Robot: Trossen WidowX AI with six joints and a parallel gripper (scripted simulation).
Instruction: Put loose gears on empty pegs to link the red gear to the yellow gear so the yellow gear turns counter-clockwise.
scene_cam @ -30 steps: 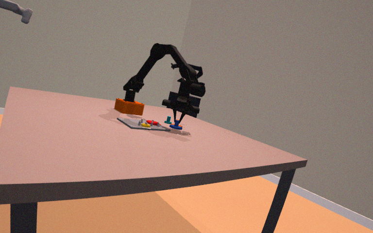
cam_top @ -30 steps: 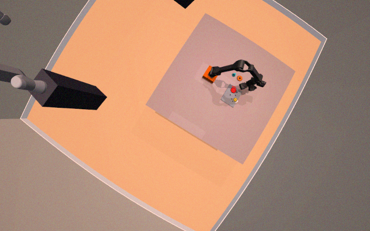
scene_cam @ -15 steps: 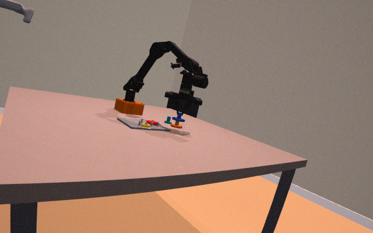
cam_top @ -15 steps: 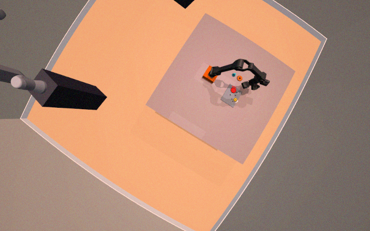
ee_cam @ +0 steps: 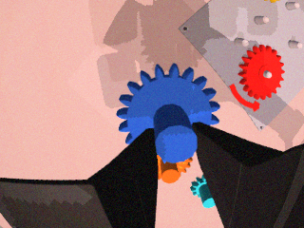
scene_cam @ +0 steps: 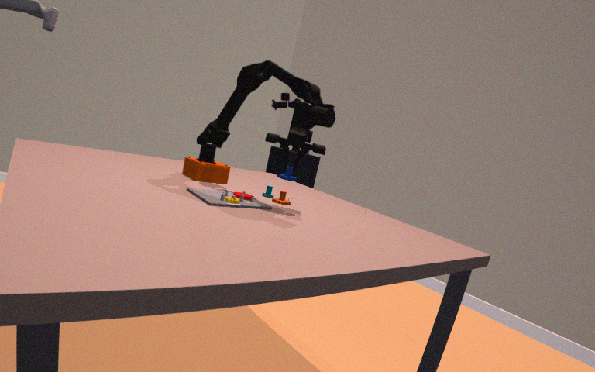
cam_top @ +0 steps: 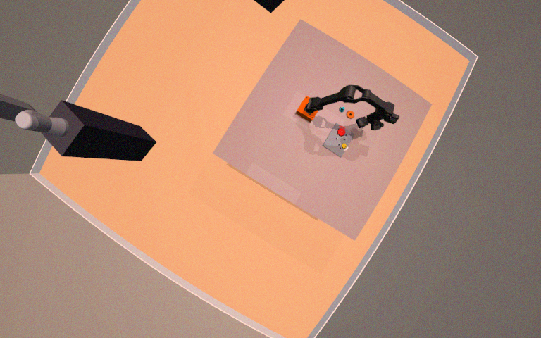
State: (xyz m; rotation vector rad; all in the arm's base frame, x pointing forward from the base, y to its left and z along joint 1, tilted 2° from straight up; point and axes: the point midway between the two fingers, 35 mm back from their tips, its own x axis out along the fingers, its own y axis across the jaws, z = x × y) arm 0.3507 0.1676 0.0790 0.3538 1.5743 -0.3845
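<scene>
Right now the grey board is 3 cm behind my gripper tip, 17 cm to the right of it and 12 cm below it. Round my gripper tip: orange gear (9 cm behind, 5 cm to the left, 11 cm below); then blue gear (1 cm below); then red gear (5 cm behind, 11 cm to the right, 11 cm below).
</scene>
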